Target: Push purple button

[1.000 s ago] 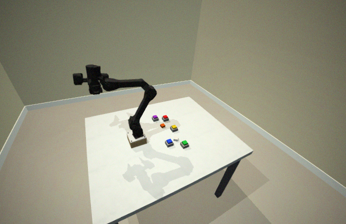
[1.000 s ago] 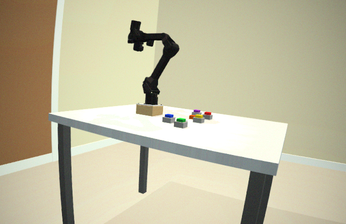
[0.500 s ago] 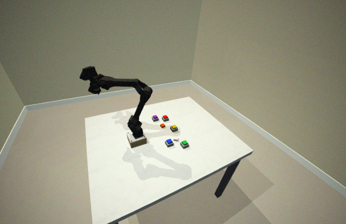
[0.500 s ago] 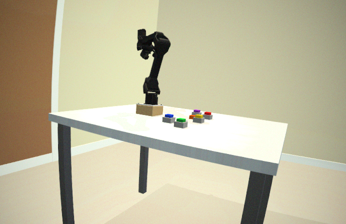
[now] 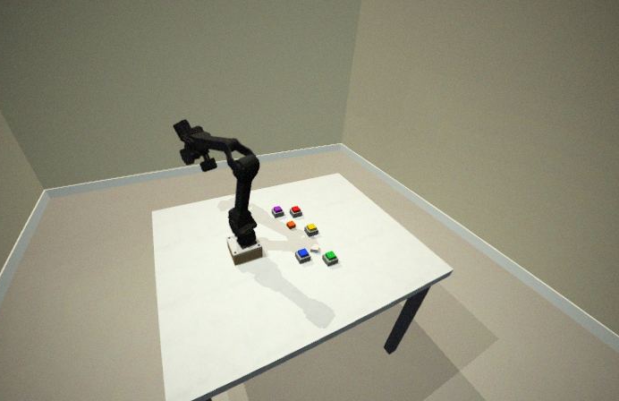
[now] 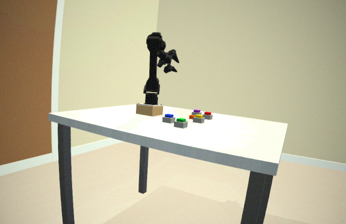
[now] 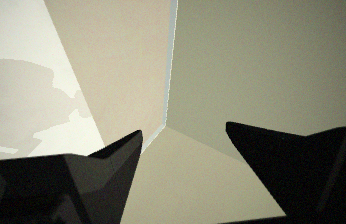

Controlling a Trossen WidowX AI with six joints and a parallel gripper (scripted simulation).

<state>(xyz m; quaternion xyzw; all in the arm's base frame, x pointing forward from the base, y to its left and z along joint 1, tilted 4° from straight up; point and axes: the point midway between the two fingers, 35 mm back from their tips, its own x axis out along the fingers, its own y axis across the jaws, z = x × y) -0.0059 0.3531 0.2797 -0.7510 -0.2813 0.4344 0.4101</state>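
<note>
My gripper tip is 23 cm short of the purple button, 23 cm to the left of it and 27 cm above it. Round my gripper tip: yellow button 30 cm ahead, 43 cm to the right, 27 cm below; red button 31 cm ahead, 28 cm to the right, 27 cm below; small orange block 24 cm ahead, 35 cm to the right, 29 cm below.
</note>
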